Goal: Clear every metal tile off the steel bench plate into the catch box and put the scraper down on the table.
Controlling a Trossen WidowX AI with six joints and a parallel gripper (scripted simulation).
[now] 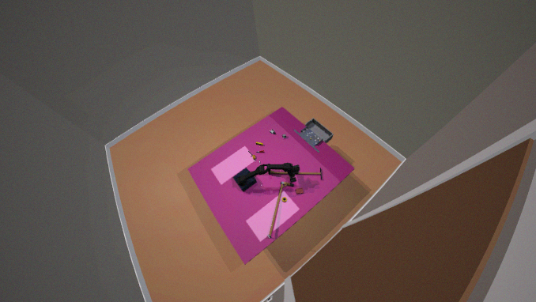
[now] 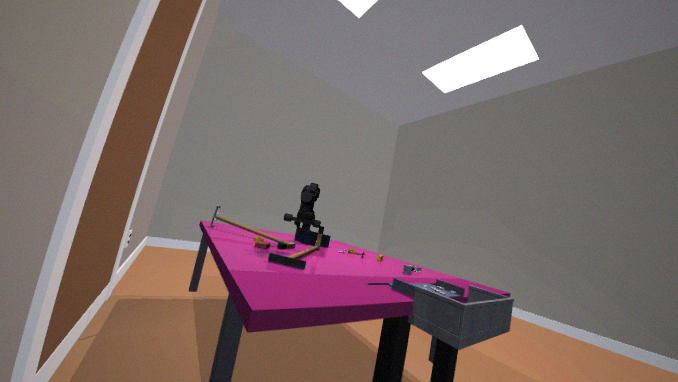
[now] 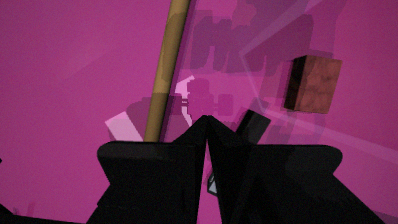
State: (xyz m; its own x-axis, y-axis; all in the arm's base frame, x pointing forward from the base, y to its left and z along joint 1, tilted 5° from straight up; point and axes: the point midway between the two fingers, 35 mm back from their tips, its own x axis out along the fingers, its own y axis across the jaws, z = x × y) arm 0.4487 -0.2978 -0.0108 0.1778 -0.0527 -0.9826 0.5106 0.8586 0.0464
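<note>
The long scraper lies 6 cm ahead of my gripper tip, 3 cm to the left of it and 1 cm below it. Round my gripper tip: red-brown block (15 cm to the right, 6 cm below, 5 cm behind); long wooden-handled tool (33 cm behind, 16 cm to the right, 3 cm below); yellow ring (23 cm behind, 11 cm to the right, 7 cm below).
</note>
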